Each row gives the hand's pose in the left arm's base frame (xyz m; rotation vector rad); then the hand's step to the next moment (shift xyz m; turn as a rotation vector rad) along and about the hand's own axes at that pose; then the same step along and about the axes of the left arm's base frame.
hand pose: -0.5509 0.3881 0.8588 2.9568 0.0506 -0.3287
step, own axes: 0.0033 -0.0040 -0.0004 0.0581 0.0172 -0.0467
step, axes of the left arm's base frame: 0.0031 0.0041 -0.0010 0.0676 -0.0082 0.0349
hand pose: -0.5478 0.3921 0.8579 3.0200 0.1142 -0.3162
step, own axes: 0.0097 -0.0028 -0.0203 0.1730 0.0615 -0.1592
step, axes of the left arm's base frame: 0.0133 0.0056 0.0175 0.2062 -0.0325 0.1244
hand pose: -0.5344 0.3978 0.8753 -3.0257 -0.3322 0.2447
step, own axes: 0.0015 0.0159 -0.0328 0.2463 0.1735 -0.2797
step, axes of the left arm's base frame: 0.0103 -0.0174 0.0304 0.3204 -0.1335 0.2202
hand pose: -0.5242 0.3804 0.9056 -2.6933 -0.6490 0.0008
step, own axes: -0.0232 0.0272 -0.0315 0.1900 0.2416 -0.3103
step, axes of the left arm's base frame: -0.0061 -0.0438 0.0178 0.3027 -0.2253 0.2200
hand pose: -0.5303 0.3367 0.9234 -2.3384 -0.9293 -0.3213
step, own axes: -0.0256 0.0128 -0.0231 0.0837 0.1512 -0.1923
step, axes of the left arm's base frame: -0.0099 -0.0354 0.0019 0.1639 -0.1590 0.1213
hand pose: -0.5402 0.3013 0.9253 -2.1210 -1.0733 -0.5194
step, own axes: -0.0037 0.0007 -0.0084 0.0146 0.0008 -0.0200
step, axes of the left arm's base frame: -0.0019 -0.0084 0.0032 0.0083 -0.0071 0.0222
